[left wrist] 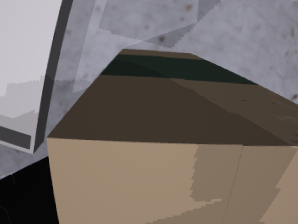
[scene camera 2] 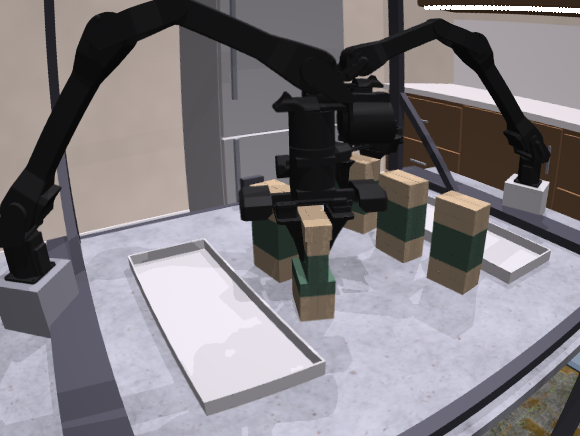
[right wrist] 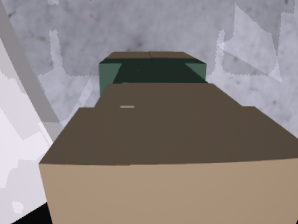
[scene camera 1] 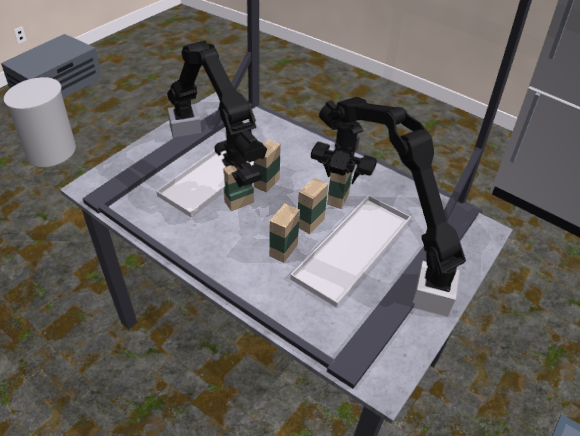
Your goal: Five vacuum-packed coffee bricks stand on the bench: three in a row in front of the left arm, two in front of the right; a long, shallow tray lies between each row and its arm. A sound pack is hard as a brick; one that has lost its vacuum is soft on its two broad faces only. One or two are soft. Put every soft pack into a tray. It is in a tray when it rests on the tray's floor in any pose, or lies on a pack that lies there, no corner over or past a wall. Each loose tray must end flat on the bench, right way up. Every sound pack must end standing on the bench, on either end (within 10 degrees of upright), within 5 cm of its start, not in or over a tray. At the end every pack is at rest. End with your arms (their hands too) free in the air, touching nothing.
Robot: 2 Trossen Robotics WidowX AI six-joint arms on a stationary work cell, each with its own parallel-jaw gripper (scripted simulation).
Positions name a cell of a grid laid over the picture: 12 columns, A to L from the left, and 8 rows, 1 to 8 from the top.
Scene:
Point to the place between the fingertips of my left gripper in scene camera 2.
H4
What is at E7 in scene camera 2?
A white tray.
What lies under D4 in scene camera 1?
A white tray.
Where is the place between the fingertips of my right gripper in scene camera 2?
At G5

